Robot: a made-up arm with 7 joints.
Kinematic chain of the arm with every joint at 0, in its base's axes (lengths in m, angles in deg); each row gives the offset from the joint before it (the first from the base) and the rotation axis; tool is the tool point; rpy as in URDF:
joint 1: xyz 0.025 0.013 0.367 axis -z
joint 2: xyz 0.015 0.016 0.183 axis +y
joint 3: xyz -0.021 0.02 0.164 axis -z
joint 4: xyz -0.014 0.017 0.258 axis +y
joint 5: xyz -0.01 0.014 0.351 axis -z
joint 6: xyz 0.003 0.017 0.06 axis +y
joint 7: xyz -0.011 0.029 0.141 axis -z
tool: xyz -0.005 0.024 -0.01 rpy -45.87 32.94 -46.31
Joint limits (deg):
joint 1: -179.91..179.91
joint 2: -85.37..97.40
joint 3: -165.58..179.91
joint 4: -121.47..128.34
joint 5: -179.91..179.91
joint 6: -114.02..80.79
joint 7: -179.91..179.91
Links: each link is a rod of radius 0.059 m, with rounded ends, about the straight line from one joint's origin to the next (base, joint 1, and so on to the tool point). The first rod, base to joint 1, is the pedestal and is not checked.
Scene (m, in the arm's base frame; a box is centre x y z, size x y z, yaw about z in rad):
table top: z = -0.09
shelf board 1: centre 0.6 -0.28 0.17 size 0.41 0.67 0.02 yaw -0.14
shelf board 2: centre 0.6 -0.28 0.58 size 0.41 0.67 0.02 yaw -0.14
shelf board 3: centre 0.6 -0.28 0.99 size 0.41 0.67 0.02 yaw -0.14
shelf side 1: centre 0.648 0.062 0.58 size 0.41 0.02 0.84 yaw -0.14
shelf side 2: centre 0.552 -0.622 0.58 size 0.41 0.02 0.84 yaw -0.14
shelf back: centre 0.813 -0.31 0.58 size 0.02 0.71 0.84 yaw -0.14
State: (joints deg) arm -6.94 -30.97 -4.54 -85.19 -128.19 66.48 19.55
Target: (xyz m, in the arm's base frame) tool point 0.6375 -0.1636 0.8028
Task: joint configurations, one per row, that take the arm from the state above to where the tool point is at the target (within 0.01 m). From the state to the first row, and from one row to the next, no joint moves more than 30 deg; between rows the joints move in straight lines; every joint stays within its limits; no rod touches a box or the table.
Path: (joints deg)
1: -3.10 -31.08 1.18 -58.50 -116.64 68.27 21.83
2: 0.75 -31.18 6.91 -31.81 -105.08 70.06 24.10
3: 4.59 -31.29 12.63 -5.12 -93.53 71.85 26.38
4: 8.43 -31.39 18.35 21.58 -81.97 73.64 28.65
5: 12.27 -31.50 24.07 48.27 -70.42 75.42 30.93
6: 16.12 -31.60 29.80 74.96 -58.86 77.21 33.20
7: 19.96 -31.71 35.52 101.65 -47.31 79.00 35.48
8: 23.80 -31.81 41.24 128.34 -35.76 80.79 37.75
9: 22.11 -11.81 35.51 113.06 -48.17 80.79 34.66
10: 20.42 8.19 29.78 97.78 -60.59 80.79 31.57
11: 18.73 28.20 24.05 82.49 -73.01 80.79 28.47

